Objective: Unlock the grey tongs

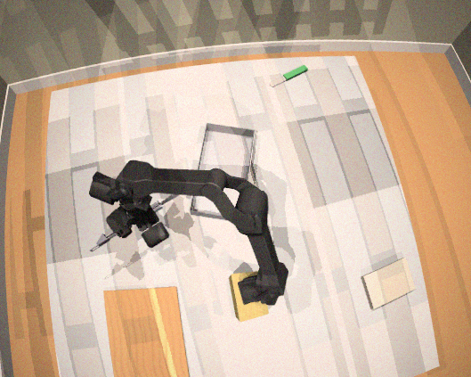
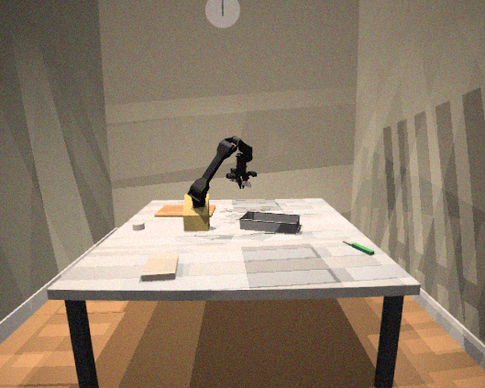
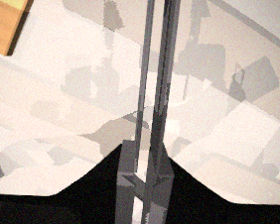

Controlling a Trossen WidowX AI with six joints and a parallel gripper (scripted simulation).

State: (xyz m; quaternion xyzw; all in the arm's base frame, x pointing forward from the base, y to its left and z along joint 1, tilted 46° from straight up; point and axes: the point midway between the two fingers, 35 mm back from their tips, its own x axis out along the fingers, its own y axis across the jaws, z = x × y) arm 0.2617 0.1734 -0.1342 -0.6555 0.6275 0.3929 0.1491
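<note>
The wooden board is 350 mm behind my gripper tip, 160 mm below it and 120 mm to the left of it. Round my gripper tip: green-handled tool: 590 mm to the right, 460 mm ahead, 160 mm below; then dark lock piece: 80 mm to the left, 40 mm above, 30 mm behind; then roasting tin: 260 mm to the right, 140 mm below, 130 mm ahead.
</note>
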